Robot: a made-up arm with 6 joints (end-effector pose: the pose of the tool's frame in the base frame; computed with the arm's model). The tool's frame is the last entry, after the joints.
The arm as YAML. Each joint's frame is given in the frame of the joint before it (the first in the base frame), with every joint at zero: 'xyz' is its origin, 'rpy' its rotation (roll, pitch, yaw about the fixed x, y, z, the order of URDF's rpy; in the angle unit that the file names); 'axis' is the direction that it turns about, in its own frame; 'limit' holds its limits. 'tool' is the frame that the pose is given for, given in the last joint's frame.
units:
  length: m
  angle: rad
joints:
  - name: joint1
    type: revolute
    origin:
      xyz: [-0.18, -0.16, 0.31]
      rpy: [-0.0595, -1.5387, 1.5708]
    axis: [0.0, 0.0, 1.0]
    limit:
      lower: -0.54
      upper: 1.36
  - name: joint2
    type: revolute
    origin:
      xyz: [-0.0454, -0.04, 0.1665]
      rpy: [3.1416, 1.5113, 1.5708]
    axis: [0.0, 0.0, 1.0]
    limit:
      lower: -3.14
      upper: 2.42
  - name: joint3
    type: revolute
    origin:
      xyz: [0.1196, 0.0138, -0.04]
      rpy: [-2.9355, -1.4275, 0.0]
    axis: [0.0, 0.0, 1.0]
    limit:
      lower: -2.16
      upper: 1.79
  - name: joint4
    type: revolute
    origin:
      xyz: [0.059, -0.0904, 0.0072]
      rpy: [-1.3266, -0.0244, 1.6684]
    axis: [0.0, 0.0, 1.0]
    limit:
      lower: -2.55
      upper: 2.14
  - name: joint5
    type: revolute
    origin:
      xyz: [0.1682, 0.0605, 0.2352]
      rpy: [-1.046, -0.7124, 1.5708]
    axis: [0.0, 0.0, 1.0]
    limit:
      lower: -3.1
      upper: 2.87
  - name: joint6
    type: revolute
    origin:
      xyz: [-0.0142, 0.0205, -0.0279]
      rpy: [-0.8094, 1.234, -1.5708]
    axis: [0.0, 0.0, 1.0]
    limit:
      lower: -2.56
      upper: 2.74
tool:
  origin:
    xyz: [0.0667, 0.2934, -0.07]
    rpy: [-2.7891, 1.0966, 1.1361]
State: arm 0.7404 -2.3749 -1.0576 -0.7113 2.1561 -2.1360
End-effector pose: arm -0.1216 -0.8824 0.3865 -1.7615 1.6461 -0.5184
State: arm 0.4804 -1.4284 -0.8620 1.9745 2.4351 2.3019
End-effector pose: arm -0.4065 -0.5246 -0.0852 0.8340 -0.9054 -1.7893
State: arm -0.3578 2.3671 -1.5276 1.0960 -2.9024 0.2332
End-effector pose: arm 0.0663 -0.0616 0.4904 -0.3703 -0.7224 1.0128
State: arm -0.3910 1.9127 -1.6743 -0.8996 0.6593 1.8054
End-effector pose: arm -0.3467 -0.2841 0.5119 -0.1132 1.1965 -2.1900
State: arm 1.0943 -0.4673 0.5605 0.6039 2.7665 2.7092
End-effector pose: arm -0.5810 -0.1488 0.2206 0.6356 2.1632 -1.4682
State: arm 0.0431 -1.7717 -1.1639 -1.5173 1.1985 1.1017
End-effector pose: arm -0.3102 -0.2461 0.1690 -1.3902 -2.0403 0.7980
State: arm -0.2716 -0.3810 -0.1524 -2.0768 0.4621 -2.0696
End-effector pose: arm -0.2619 0.2431 0.5850 2.6590 -0.0112 0.9275
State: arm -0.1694 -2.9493 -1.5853 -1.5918 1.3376 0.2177
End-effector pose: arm -0.3056 -0.5084 0.0254 -1.1566 -0.3061 2.7876
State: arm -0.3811 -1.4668 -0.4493 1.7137 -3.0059 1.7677
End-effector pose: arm -0.6698 -0.3740 0.2875 -0.3043 -1.2055 -2.4432
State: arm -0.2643 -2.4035 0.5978 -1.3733 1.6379 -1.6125
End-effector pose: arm -0.5465 -0.7326 -0.0928 -0.6230 1.7242 -0.0560
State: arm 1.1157 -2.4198 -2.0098 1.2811 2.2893 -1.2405
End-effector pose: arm -0.5186 -0.3112 0.4865 1.5765 -0.1263 2.4435
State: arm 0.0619 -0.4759 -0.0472 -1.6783 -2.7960 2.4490
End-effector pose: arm -0.5509 -0.2034 0.1619 -0.2679 2.5351 0.9031
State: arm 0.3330 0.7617 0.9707 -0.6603 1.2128 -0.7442
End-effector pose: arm -0.4437 -0.0265 0.2288 0.6663 0.5433 1.5583
